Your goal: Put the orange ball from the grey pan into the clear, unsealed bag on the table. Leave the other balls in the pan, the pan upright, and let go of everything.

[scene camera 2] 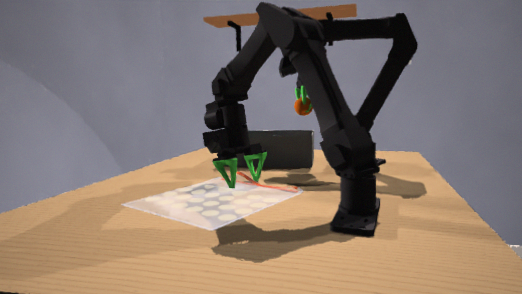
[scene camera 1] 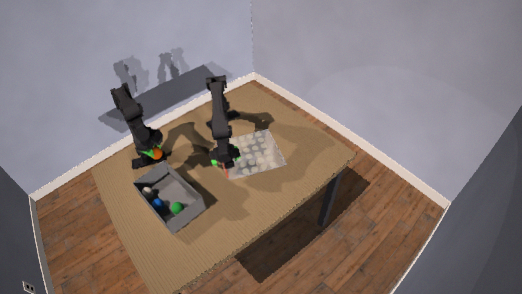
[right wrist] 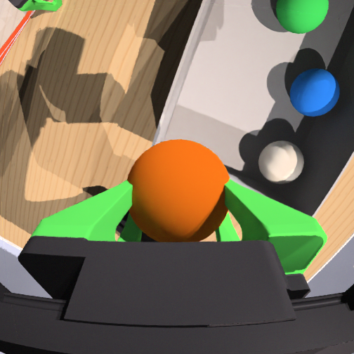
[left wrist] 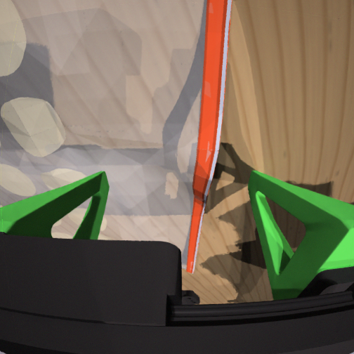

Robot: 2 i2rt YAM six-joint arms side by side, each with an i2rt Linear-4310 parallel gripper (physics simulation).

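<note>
The orange ball [scene camera 1: 157, 154] [scene camera 2: 302, 106] [right wrist: 179, 210] is held in the air by my right gripper [scene camera 1: 153, 151] [scene camera 2: 302, 101] [right wrist: 178, 178], which is shut on it, beside the grey pan [scene camera 1: 187, 219] [scene camera 2: 287, 145] [right wrist: 220, 65]. The clear bag [scene camera 1: 260, 150] [scene camera 2: 210, 202] [left wrist: 100, 50] lies nearly flat, its red mouth edge [scene camera 2: 272, 187] [left wrist: 212, 75] looking mostly closed. My left gripper [scene camera 1: 225, 158] [scene camera 2: 244, 184] [left wrist: 178, 178] is open and low over that edge, one finger over the bag, the other over the table side. Whether the fingertips touch anything is unclear.
The upright pan holds a green ball [scene camera 1: 177, 207] [right wrist: 302, 11], a blue ball [scene camera 1: 158, 204] [right wrist: 315, 92] and a white ball [scene camera 1: 148, 191] [right wrist: 281, 162]. It stands left of the bag in scene camera 1. The wooden table [scene camera 1: 280, 187] [scene camera 2: 150, 260] carries both arms.
</note>
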